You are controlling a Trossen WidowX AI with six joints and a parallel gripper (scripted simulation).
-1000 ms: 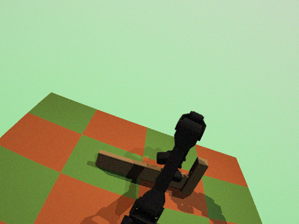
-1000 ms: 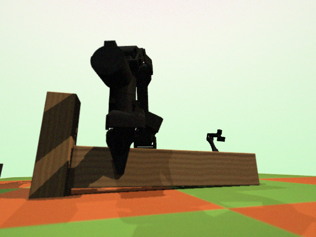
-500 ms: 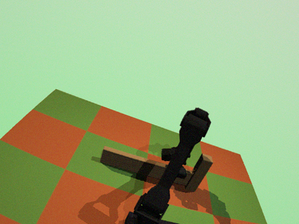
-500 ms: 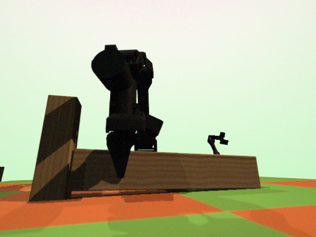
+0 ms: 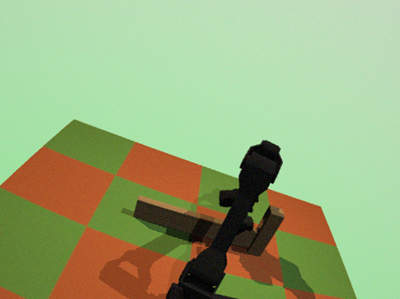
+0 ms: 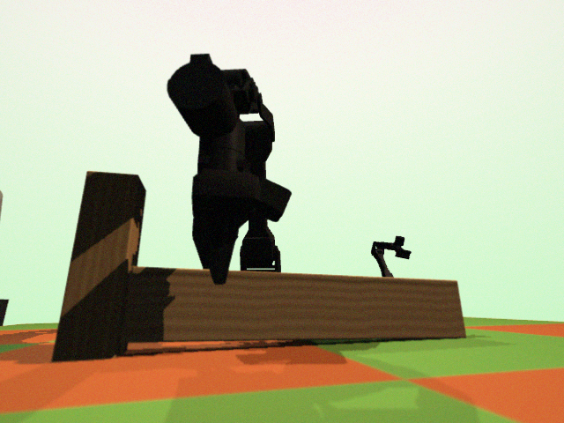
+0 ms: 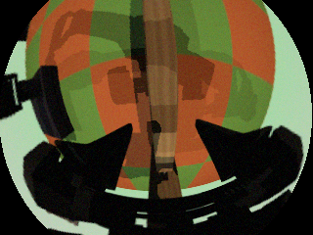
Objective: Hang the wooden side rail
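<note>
The headboard post lies 110 mm to the right of my gripper tip, 20 mm above it and 10 mm behind it.
</note>
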